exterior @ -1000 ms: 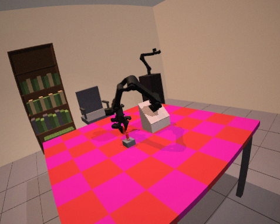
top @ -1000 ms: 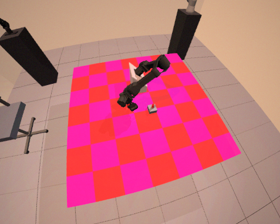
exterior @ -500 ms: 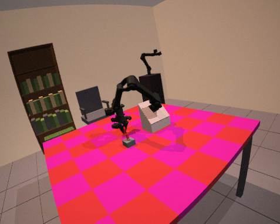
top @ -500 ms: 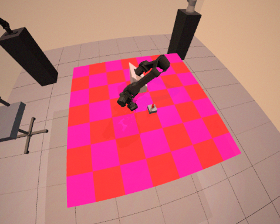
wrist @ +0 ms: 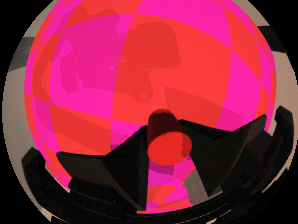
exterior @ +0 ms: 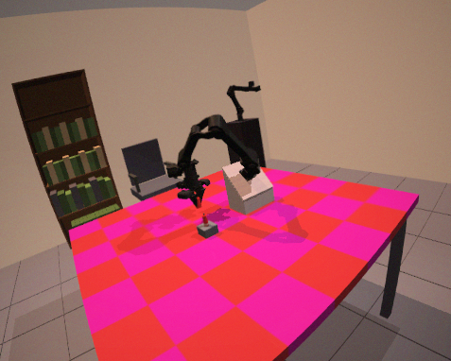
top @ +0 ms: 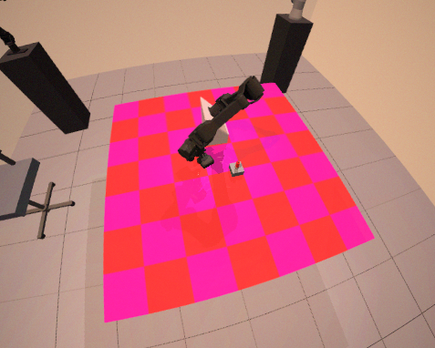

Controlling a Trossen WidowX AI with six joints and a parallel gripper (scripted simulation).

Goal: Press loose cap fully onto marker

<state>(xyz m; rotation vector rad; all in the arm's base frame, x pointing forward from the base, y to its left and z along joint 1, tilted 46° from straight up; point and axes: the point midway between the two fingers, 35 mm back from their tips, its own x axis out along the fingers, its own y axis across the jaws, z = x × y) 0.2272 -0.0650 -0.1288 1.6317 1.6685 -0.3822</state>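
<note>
Right now my gripper tip is 8 cm short of the red marker, 18 cm to the right of it and 2 cm below it. The rest, counted from my gripper tip: red cap (1 cm above); then grey holder block (8 cm ahead, 18 cm to the left, 4 cm below).
</note>
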